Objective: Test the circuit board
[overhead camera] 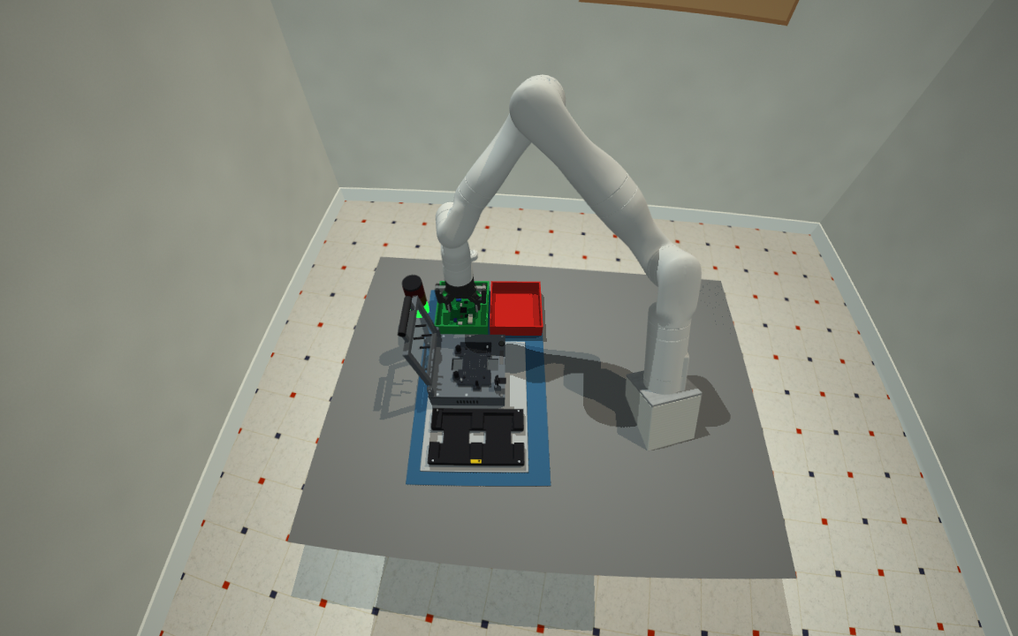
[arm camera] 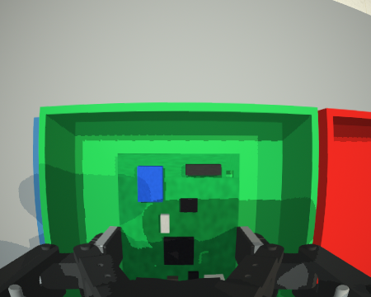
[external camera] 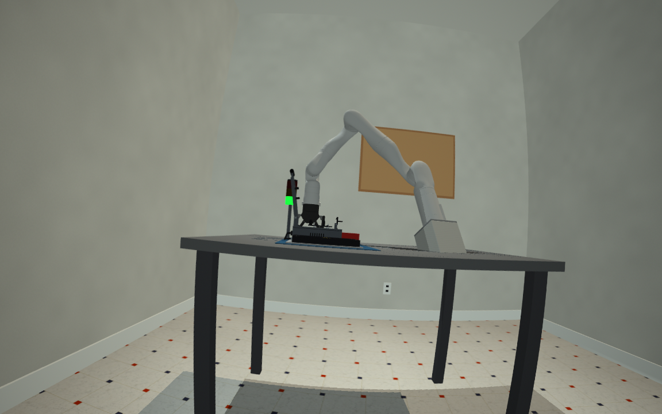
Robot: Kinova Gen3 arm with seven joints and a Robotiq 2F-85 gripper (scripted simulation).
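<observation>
Right now my hand is 1 cm above the green bin. Round my hand: red bin 15 cm behind, 2 cm to the right, 1 cm below; green circuit board 1 cm below; tester lid 5 cm ahead, 21 cm to the left, 16 cm above.
</observation>
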